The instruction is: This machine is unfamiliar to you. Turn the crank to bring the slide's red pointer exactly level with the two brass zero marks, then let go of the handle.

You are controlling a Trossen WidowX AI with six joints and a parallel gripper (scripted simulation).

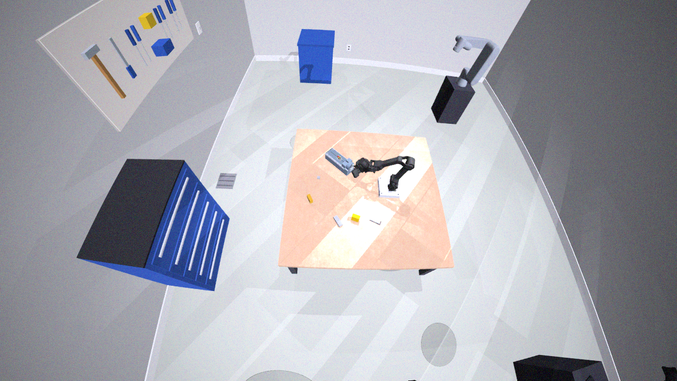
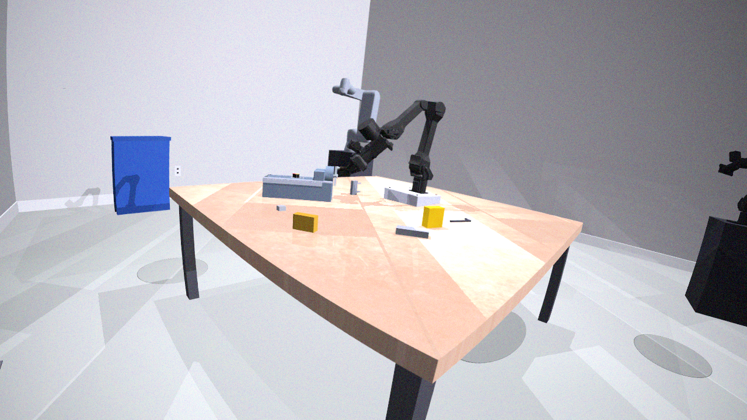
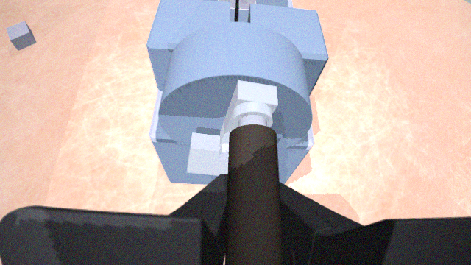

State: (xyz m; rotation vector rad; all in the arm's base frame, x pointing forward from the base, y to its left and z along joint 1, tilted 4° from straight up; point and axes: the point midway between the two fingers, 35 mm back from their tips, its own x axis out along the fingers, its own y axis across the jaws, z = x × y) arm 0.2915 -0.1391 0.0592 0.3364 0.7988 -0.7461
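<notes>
My gripper tip is now 1 cm below the crank. The rest, counted from my gripper tip: red pointer: 13 cm ahead, 13 cm to the right, 1 cm below; then grey cube: 29 cm ahead, 3 cm to the left, 9 cm below; then dark brown handle: 1 cm behind, 1 cm to the left, 3 cm above.
</notes>
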